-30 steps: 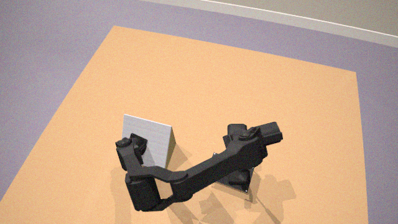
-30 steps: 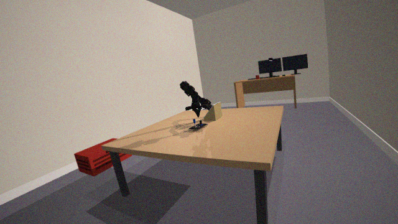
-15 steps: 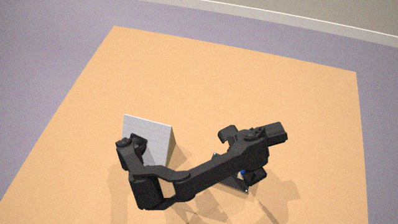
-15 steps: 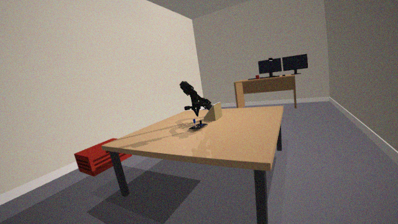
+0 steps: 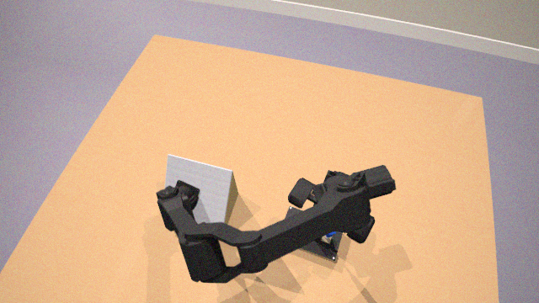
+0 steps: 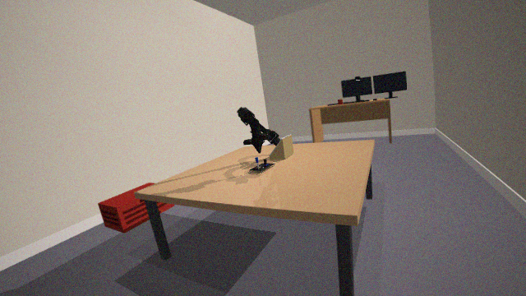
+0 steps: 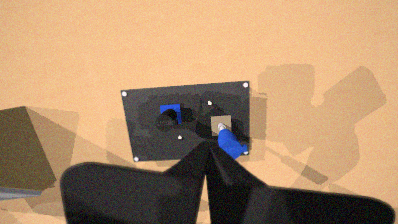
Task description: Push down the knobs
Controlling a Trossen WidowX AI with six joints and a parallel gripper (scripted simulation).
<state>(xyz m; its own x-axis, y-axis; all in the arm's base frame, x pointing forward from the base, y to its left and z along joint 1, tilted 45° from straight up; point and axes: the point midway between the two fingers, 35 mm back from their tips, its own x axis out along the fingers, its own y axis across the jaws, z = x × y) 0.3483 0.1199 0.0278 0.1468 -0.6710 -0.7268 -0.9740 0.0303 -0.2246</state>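
My gripper tip is 40 mm above the blue knob, 20 mm short of it and 10 mm to the left of it. Round my gripper tip: dark knob 70 mm below, 40 mm behind.
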